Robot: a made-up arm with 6 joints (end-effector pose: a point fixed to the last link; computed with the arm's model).
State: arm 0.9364 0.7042 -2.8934 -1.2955 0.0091 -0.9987
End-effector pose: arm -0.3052 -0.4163 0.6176 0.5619 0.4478 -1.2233
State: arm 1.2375 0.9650 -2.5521 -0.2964 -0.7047 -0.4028
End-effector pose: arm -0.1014 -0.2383 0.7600 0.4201 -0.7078 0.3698
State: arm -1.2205 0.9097 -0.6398 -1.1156 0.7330 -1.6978
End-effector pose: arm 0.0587 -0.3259 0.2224 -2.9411 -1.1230 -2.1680
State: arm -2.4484 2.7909 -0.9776 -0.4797 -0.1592 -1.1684
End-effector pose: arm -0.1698 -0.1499 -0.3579 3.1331 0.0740 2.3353
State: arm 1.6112 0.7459 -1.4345 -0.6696 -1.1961 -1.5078
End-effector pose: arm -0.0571 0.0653 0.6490 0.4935 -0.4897 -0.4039
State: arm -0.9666 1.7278 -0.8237 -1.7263 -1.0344 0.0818
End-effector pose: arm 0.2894 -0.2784 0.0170 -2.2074 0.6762 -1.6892
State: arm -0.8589 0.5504 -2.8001 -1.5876 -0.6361 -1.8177
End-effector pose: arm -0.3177 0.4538 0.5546 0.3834 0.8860 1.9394
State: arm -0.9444 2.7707 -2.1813 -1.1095 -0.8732 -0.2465
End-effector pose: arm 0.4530 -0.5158 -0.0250 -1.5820 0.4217 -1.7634
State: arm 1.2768 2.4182 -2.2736 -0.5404 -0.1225 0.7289
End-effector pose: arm 0.1989 0.6770 0.2352 1.3218 1.3761 2.6661
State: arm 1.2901 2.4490 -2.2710 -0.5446 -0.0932 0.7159
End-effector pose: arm 0.1925 0.6837 0.2097 1.6344 1.3967 2.9717
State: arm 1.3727 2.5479 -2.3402 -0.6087 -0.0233 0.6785
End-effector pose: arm 0.1410 0.7083 0.1670 2.5308 1.4469 -2.3700
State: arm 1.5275 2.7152 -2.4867 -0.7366 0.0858 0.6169
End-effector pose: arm 0.0374 0.7352 0.1086 -2.5837 1.3290 -1.1017
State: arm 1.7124 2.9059 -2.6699 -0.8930 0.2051 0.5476
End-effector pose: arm -0.0900 0.7376 0.0506 -2.2204 1.1054 -0.6204
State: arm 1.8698 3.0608 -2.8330 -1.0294 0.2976 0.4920
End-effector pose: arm -0.1958 0.7158 0.0124 -2.0568 0.9183 -0.3635
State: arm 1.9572 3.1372 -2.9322 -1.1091 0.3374 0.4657
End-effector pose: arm -0.2528 0.6957 0.0040 -1.9617 0.8293 -0.2204
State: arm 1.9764 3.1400 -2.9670 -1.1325 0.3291 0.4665
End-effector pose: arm -0.2669 0.6917 0.0197 -1.8996 0.8307 -0.1457
